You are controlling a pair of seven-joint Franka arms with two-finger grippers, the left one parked.
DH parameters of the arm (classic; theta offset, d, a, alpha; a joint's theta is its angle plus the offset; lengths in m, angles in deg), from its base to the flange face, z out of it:
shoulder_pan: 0 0.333 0 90
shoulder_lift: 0 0 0 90
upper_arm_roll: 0 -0.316 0.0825 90
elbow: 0 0 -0.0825 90
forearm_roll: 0 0.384 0 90
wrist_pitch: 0 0 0.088 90
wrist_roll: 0 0.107 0 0
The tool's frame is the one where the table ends.
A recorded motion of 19 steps. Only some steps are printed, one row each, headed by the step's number.
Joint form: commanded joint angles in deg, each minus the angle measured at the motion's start. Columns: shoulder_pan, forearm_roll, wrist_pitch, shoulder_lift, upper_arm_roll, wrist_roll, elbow.
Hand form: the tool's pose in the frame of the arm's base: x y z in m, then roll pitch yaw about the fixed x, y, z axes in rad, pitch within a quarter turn. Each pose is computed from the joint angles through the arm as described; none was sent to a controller.
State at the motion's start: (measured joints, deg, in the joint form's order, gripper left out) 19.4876 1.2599 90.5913 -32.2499 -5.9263 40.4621 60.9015
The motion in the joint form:
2: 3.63 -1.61 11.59 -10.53 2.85 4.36 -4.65
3: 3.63 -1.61 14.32 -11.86 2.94 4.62 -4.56
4: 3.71 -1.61 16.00 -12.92 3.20 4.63 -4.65
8: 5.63 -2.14 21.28 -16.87 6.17 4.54 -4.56
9: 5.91 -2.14 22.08 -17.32 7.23 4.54 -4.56
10: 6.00 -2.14 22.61 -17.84 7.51 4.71 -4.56
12: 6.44 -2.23 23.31 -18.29 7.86 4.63 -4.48
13: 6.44 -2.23 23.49 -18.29 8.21 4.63 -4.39
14: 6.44 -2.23 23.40 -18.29 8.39 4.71 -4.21
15: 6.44 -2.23 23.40 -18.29 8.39 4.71 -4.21
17: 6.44 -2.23 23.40 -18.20 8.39 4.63 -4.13
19: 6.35 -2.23 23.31 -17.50 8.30 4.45 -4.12
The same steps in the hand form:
2: 0.6893 0.3225 0.4286 -3.0807 -0.0180 -0.3398
3: 0.6958 0.3245 0.4146 -3.0646 -0.0340 -0.3473
4: 0.7004 0.3252 0.4038 -3.0576 -0.0444 -0.3505
8: 0.7116 0.3301 0.3581 -3.0751 -0.0918 -0.3478
9: 0.7151 0.3260 0.3534 -3.0807 -0.1061 -0.3540
10: 0.7166 0.3254 0.3473 -3.0829 -0.1088 -0.3580
12: 0.7163 0.3285 0.3417 -3.0854 -0.1155 -0.3517
13: 0.7177 0.3258 0.3413 -3.0876 -0.1200 -0.3552
14: 0.7178 0.3241 0.3397 -3.0925 -0.1183 -0.3582
15: 0.7178 0.3241 0.3397 -3.0925 -0.1183 -0.3582
17: 0.7176 0.3240 0.3402 -3.0925 -0.1185 -0.3569
19: 0.7175 0.3235 0.3496 -3.0844 -0.1250 -0.3554

